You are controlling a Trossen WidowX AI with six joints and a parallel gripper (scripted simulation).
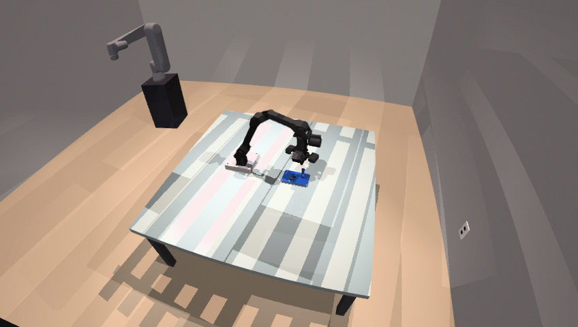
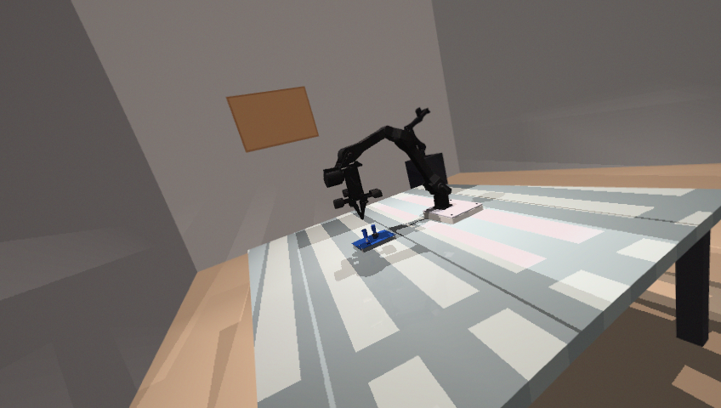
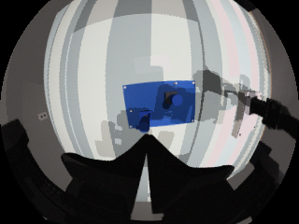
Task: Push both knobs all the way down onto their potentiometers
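My gripper tip is 5 cm above the blue knob and 1 cm short of it.
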